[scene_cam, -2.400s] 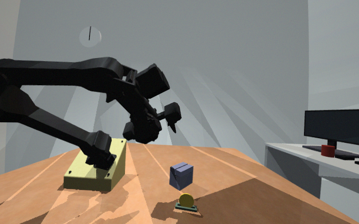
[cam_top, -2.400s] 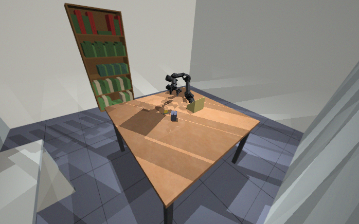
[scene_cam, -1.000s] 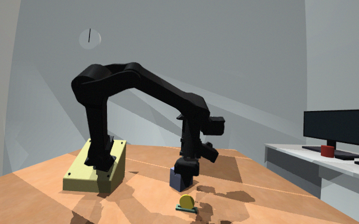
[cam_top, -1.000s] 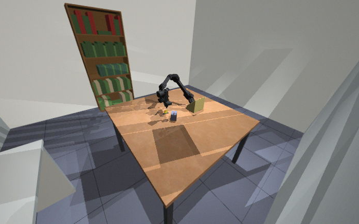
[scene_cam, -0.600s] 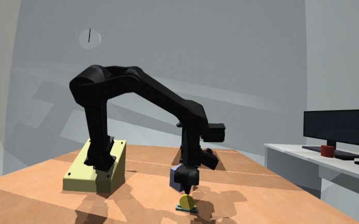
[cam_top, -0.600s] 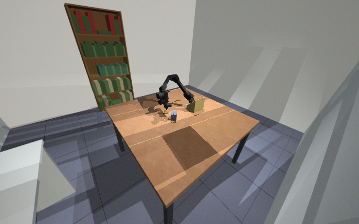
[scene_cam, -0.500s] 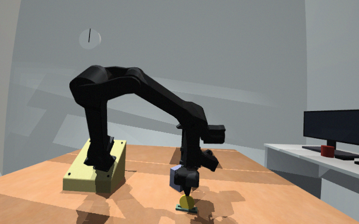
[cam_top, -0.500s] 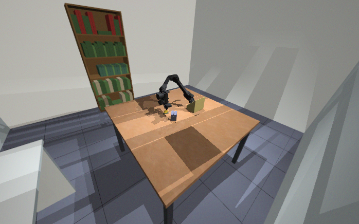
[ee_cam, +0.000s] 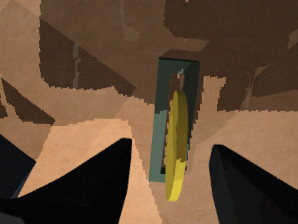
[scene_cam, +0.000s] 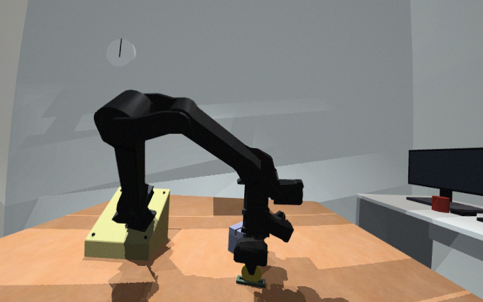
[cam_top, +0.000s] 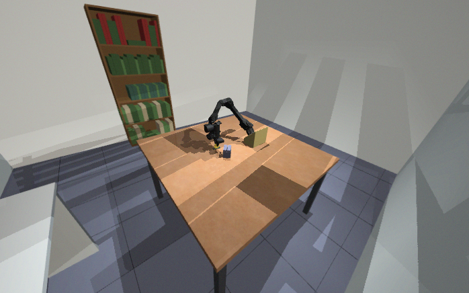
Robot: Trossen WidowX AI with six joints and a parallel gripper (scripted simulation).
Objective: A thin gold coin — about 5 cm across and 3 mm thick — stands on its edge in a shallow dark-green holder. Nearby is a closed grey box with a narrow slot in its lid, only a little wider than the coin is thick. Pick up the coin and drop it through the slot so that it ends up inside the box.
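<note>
My gripper tip is now 1 cm above the gold coin.
</note>
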